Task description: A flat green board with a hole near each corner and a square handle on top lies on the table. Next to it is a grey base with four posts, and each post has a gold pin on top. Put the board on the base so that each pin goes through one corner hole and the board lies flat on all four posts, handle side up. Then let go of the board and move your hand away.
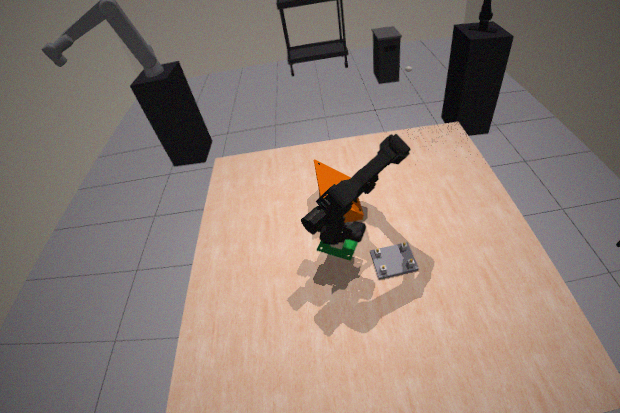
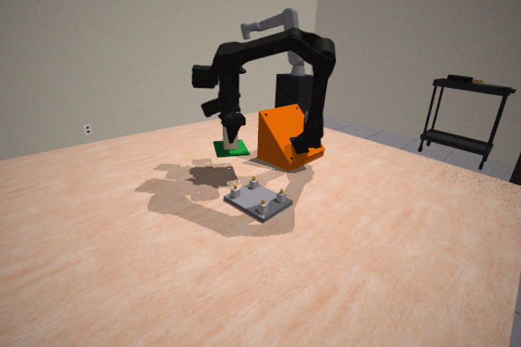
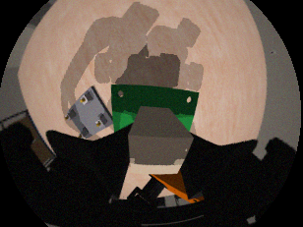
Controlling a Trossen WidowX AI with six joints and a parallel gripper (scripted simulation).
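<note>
Right now my gripper tip is 4 cm short of the grey base, 19 cm to the right of it and 10 cm above it. From my gripper tip the other things lie so: green board (right at my gripper tip).
</note>
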